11 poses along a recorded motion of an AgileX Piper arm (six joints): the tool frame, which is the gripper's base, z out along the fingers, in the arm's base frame.
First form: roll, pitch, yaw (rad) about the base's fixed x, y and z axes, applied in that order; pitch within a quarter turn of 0, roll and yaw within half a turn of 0; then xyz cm.
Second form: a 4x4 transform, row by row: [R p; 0 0 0 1], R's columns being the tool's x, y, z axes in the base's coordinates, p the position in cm. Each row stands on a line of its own. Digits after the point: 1 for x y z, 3 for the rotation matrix.
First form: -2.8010 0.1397 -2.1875 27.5 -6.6 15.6
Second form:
-0.573 -0.742 0.348 27.5
-0.808 0.583 -0.086 -6.6
-0.139 -0.331 -0.933 15.6
0 0 0 1

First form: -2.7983 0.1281 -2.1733 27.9 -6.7 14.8
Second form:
-0.562 -0.751 0.345 27.9
-0.817 0.569 -0.092 -6.7
-0.128 -0.334 -0.934 14.8
0 0 0 1

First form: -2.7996 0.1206 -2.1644 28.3 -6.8 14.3
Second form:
-0.555 -0.758 0.341 28.3
-0.823 0.560 -0.094 -6.8
-0.120 -0.333 -0.935 14.3
0 0 0 1

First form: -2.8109 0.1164 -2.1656 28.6 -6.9 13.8
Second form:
-0.557 -0.762 0.330 28.6
-0.823 0.561 -0.091 -6.9
-0.116 -0.323 -0.939 13.8
0 0 0 1

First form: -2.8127 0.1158 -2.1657 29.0 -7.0 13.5
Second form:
-0.557 -0.763 0.329 29.0
-0.823 0.561 -0.090 -7.0
-0.116 -0.321 -0.940 13.5
0 0 0 1

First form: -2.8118 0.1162 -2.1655 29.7 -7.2 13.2
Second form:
-0.556 -0.763 0.330 29.7
-0.823 0.561 -0.091 -7.2
-0.116 -0.322 -0.940 13.2
0 0 0 1

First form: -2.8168 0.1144 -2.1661 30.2 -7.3 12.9
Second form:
-0.557 -0.764 0.325 30.2
-0.823 0.562 -0.089 -7.3
-0.114 -0.317 -0.942 12.9
0 0 0 1

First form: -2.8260 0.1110 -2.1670 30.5 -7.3 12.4
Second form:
-0.558 -0.767 0.316 30.5
-0.822 0.562 -0.087 -7.3
-0.111 -0.308 -0.945 12.4
0 0 0 1

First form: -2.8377 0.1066 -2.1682 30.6 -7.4 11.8
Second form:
-0.559 -0.771 0.305 30.6
-0.822 0.563 -0.084 -7.4
-0.106 -0.298 -0.949 11.8
0 0 0 1

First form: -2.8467 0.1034 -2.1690 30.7 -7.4 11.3
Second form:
-0.560 -0.774 0.296 30.7
-0.822 0.564 -0.082 -7.4
-0.103 -0.289 -0.952 11.3
0 0 0 1

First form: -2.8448 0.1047 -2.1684 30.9 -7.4 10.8
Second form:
-0.560 -0.773 0.298 30.9
-0.822 0.563 -0.082 -7.4
-0.105 -0.291 -0.951 10.8
0 0 0 1

